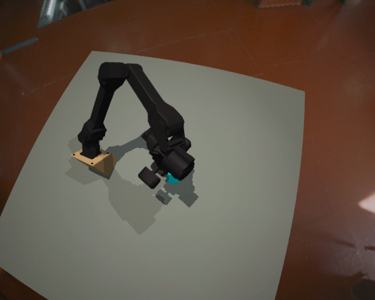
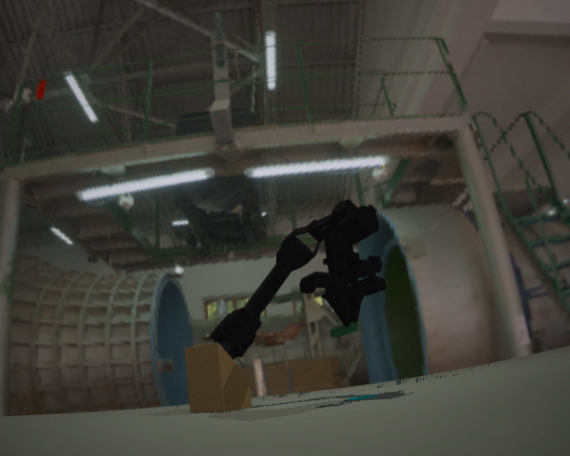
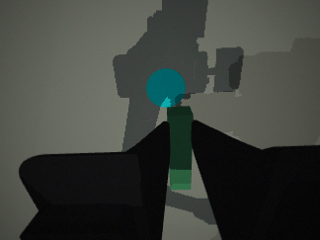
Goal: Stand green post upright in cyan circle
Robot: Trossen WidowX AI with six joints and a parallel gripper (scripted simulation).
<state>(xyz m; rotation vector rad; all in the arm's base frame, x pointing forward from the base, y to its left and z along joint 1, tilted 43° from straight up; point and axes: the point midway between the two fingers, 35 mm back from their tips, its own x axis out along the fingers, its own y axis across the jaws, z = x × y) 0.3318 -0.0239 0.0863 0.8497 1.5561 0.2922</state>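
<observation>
Right now the cyan circle is 10 mm to the left of my gripper tip and 140 mm below it. Round my gripper tip: green post 20 mm behind, 10 mm to the left.
</observation>
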